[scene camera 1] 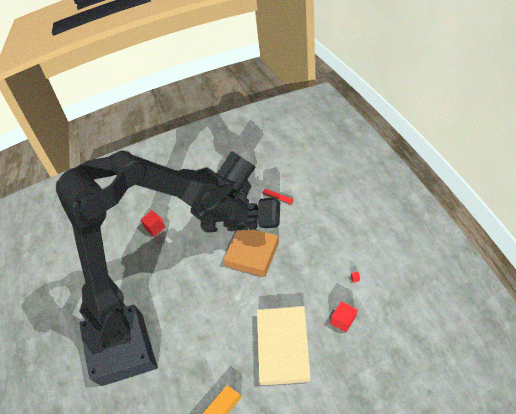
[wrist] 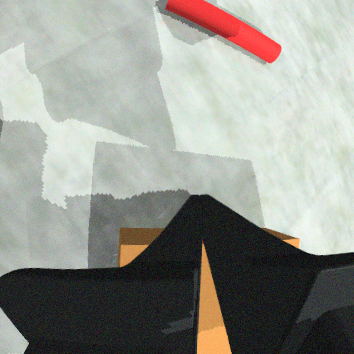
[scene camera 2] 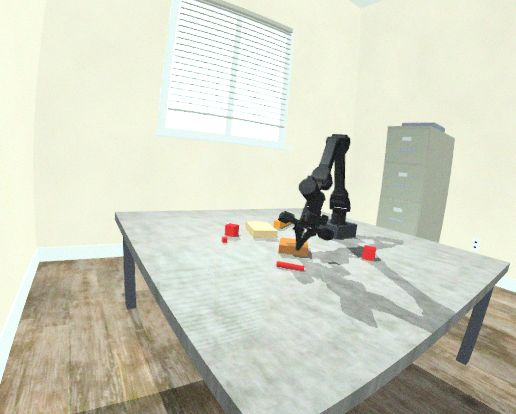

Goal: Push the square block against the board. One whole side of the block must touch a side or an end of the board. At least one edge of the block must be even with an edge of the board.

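Where they show: gripper, fingertip midpoint: [scene camera 1: 256, 225] [wrist: 198, 202] [scene camera 2: 297, 250]; arm's base, origin of the base link: [scene camera 1: 114, 331] [scene camera 2: 338, 223].
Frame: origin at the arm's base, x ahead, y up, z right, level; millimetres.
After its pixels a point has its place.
Observation:
The orange square block [scene camera 1: 250, 256] @(x 333, y -27, z -96 mm) [scene camera 2: 287, 246] @(x 388, y -30, z -144 mm) [wrist: 132, 253] @(x 336, y -27, z -181 mm) lies flat on the table, slightly turned relative to the cream board [scene camera 1: 283, 345] @(x 327, y -27, z 130 mm) [scene camera 2: 261, 229] @(x 360, y -27, z 69 mm). The board lies flat, and a strip of table shows between it and the block in scene camera 1. My gripper [scene camera 2: 298, 248] @(x 373, y -35, z -178 mm) [wrist: 198, 202] @(x 373, y -35, z -178 mm) is shut and empty. Its fingertips are low, in front of the block's face that is away from the board, as seen in scene camera 2. In scene camera 1 the fingertips are hidden by the gripper's body. In the wrist view the fingers cover most of the block.
A red rod [scene camera 1: 278, 196] @(x 457, y -44, z -251 mm) [scene camera 2: 290, 266] @(x 461, y -48, z -261 mm) [wrist: 225, 27] @(x 452, y -45, z -253 mm) lies near the gripper. A red cube [scene camera 1: 344, 316] @(x 462, y -16, z 122 mm) [scene camera 2: 231, 230] @(x 477, y -33, z 97 mm) and a tiny red cube [scene camera 1: 355, 277] @(x 531, y -40, z 38 mm) [scene camera 2: 224, 240] @(x 537, y -48, z 26 mm) lie beside the board. Another red cube [scene camera 1: 153, 223] @(x 137, y -17, z -269 mm) [scene camera 2: 369, 253] @(x 148, y -32, z -299 mm) and an orange bar [scene camera 1: 223, 401] @(x 180, y -26, z 203 mm) [scene camera 2: 281, 224] @(x 179, y -41, z 185 mm) also lie on the table.

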